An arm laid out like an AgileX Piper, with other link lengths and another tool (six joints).
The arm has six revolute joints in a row. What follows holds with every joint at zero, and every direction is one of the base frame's.
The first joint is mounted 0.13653 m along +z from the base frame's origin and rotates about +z.
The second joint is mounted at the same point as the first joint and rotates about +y.
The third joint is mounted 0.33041 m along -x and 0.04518 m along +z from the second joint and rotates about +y.
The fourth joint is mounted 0.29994 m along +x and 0.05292 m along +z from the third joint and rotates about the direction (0.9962, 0, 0.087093).
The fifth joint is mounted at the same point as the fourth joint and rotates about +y.
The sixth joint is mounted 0.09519 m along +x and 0.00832 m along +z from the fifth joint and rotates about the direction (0.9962, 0, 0.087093).
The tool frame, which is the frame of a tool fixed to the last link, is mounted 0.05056 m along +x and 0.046 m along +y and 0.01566 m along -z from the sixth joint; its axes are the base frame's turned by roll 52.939, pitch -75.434 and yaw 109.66 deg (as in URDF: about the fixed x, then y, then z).
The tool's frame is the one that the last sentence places.
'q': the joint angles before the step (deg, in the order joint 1, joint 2, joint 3, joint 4, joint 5, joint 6). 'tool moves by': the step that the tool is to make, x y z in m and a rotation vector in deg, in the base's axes. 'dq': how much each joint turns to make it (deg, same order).
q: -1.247 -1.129 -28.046 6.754 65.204 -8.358
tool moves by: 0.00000 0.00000 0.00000 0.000 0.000 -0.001
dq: -0.001 0.000 0.000 0.000 0.000 0.000
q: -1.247 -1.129 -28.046 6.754 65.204 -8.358
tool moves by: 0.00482 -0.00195 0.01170 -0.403 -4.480 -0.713
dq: -0.002 -0.001 -0.815 -0.655 -3.695 -0.001
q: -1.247 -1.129 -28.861 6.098 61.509 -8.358
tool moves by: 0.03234 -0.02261 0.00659 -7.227 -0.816 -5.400
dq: -0.002 6.577 -0.170 -9.374 -7.377 0.721
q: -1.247 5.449 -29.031 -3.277 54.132 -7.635
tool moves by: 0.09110 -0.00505 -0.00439 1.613 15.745 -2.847
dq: 0.007 27.381 -3.673 -2.699 -7.656 4.832
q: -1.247 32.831 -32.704 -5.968 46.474 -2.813
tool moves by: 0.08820 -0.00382 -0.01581 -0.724 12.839 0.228
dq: -0.002 24.671 -8.951 -1.167 -2.900 0.220
